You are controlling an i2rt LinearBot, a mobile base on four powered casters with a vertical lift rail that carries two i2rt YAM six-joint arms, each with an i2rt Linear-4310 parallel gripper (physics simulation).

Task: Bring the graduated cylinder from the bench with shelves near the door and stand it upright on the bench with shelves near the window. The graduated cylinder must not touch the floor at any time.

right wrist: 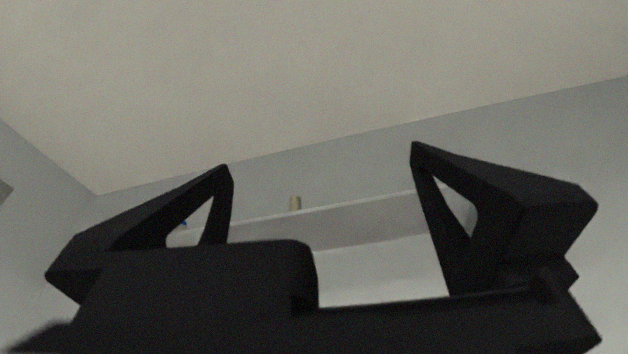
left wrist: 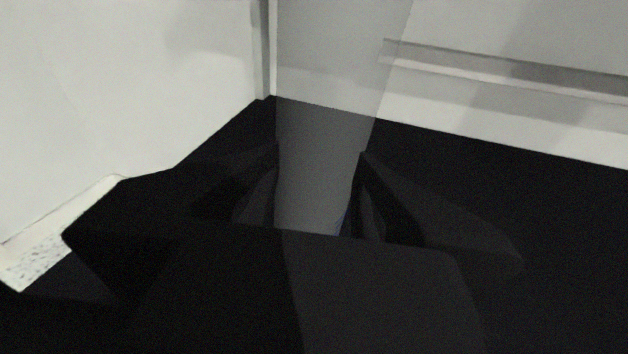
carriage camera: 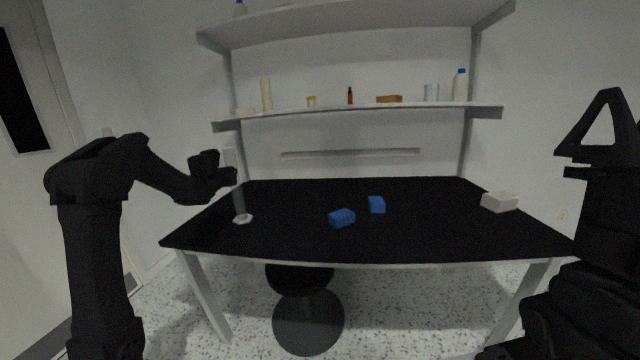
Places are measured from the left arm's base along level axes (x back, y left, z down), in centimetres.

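Pixels of known places: left gripper, fingertip midpoint: (left wrist: 318,155) (carriage camera: 232,171); right gripper, fingertip midpoint: (right wrist: 318,162) (carriage camera: 639,90).
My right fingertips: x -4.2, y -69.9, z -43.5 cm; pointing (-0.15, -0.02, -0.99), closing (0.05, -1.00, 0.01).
Note:
Ahead of a thing's pixels: the offset from my right fingertips to its middle. Level surfaces: height alone.
The clear graduated cylinder {dx -55.4, dy +70.7, dz +26.6 cm} (carriage camera: 240,200) (left wrist: 320,170) stands about upright near the left end of the black-topped bench {dz +42.7 cm} (carriage camera: 425,232), its white hexagonal base at the bench top in the carriage view. My left gripper (carriage camera: 229,167) (left wrist: 318,155) is shut on the upper part of the cylinder's tube, one finger on each side in the left wrist view; the cylinder's base is hidden there. My right gripper (right wrist: 318,162) is open and empty, raised at the right, its fingers wide apart and facing the upper wall and ceiling.
Two blue blocks {dx -48.3, dy +28.0, dz +40.7 cm} (carriage camera: 342,218) {dx -57.6, dy +10.8, dz +40.7 cm} (carriage camera: 376,204) lie mid-bench, right of the cylinder. A white box {dx -46.9, dy -44.2, dz +39.8 cm} (carriage camera: 499,201) sits near the right edge. A lower shelf {dz -1.1 cm} (carriage camera: 360,108) holds bottles and jars; an upper shelf (carriage camera: 360,15) hangs above. A black stool (carriage camera: 300,280) stands under the front edge.

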